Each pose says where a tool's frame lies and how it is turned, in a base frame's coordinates. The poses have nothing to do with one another.
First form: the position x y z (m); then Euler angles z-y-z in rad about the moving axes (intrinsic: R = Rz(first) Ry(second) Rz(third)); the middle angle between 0 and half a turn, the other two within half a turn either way.
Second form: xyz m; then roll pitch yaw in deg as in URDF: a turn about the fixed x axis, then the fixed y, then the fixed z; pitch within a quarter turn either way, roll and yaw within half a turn. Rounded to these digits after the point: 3 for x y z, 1 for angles.
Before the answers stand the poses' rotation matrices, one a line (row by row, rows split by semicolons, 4 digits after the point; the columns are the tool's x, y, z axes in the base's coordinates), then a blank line. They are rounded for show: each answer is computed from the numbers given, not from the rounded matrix.
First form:
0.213, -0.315, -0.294, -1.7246, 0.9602, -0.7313
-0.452, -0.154, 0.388, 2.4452, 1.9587, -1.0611
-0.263, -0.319, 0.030, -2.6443, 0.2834, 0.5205
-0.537, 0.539, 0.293, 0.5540, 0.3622, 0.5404
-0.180, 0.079, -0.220, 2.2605, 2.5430, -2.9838
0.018, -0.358, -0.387, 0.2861, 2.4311, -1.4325
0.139, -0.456, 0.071, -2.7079, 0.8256, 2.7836
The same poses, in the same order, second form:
-0.7253 0.6769 -0.1255; -0.3194 -0.4924 -0.8096; -0.6098 -0.5472 0.5734
0.7015 -0.0597 -0.7102; 0.5513 -0.5861 0.5938; -0.4517 -0.8080 -0.3782
-0.4948 0.8335 -0.2458; -0.8344 -0.5347 -0.1334; -0.2426 0.1391 0.9601
0.4113 -0.8603 0.3013; 0.8594 0.4761 0.1864; -0.3038 0.1823 0.9351
-0.3979 0.8445 -0.3585; 0.7294 0.5283 0.4347; 0.5565 -0.0885 -0.8261
0.1793 -0.7592 0.6257; -0.9797 -0.0796 0.1841; -0.0899 -0.6460 -0.7580
0.7236 -0.1780 -0.6669; -0.0511 0.9497 -0.3088; 0.6884 0.2575 0.6781

0.213, -0.315, -0.294, -43.7, 37.6, -156.2
-0.452, -0.154, 0.388, -115.1, 26.9, 38.2
-0.263, -0.319, 0.030, 8.2, 14.0, -120.7
-0.537, 0.539, 0.293, 11.0, 17.7, 64.4
-0.180, 0.079, -0.220, -173.9, -33.8, 118.6
0.018, -0.358, -0.387, -139.6, 5.2, -79.6
0.139, -0.456, 0.071, 20.8, -43.5, -4.0

